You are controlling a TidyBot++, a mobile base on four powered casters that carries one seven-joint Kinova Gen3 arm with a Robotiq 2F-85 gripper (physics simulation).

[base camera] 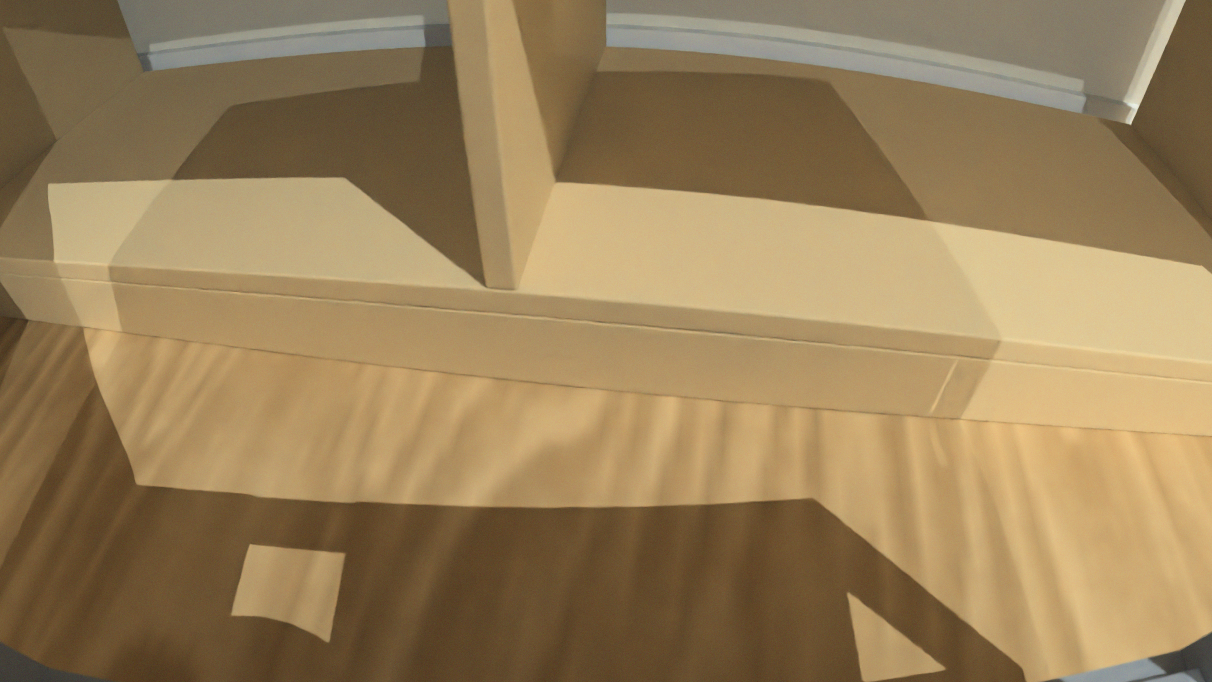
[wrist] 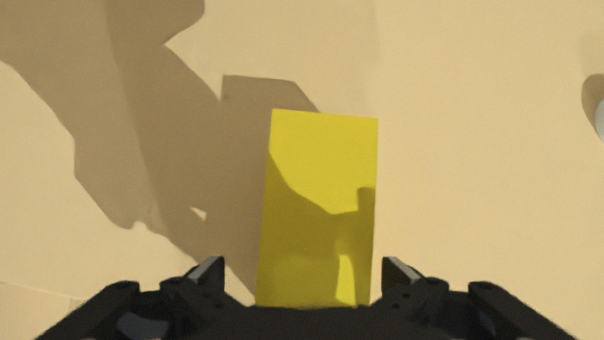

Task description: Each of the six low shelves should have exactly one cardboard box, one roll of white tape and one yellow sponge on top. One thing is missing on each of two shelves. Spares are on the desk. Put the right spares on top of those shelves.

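A yellow sponge (wrist: 320,200) lies on a pale wooden surface (wrist: 475,200) in the wrist view, slightly turned. My gripper (wrist: 303,274) is open, with one finger on each side of the sponge's near end and a gap on both sides. The near end of the sponge is hidden behind the gripper body. Part of a white round thing (wrist: 601,120) shows at the right edge of the wrist view; I cannot tell whether it is a tape roll. The gripper does not show in the base camera view.
In the base camera view a low wooden shelf unit (base camera: 508,339) stands across the front, with an upright divider (base camera: 500,169) and a wall behind. Wooden floor (base camera: 508,449) lies before it. The arm's shadow falls to the left of the sponge in the wrist view.
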